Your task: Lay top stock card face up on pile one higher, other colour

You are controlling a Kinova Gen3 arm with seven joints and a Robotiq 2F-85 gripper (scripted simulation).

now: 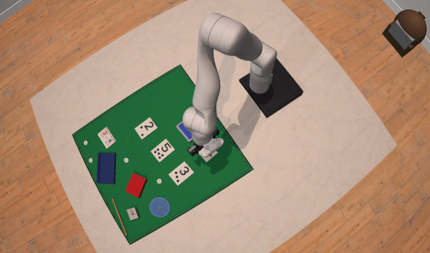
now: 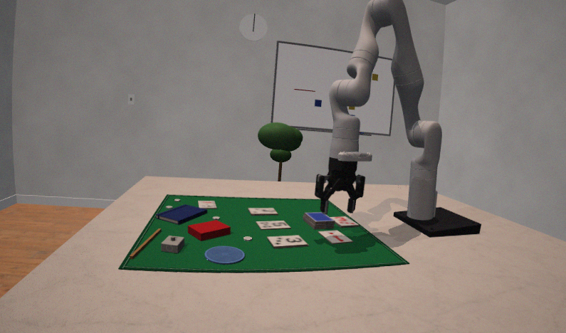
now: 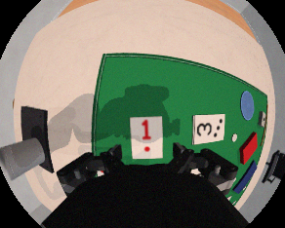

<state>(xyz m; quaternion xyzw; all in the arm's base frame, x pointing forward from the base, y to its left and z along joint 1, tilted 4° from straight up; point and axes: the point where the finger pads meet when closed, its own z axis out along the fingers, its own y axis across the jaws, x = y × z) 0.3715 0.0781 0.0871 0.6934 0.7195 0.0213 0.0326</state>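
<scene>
Now: the card 8 cm below my hand. Also, from my hand: green mat 18 cm ahead, 13 cm to the right, 9 cm below; then red box 33 cm ahead, 6 cm to the right, 7 cm below; then grey box 43 cm ahead, 3 cm to the left, 6 cm below.
</scene>
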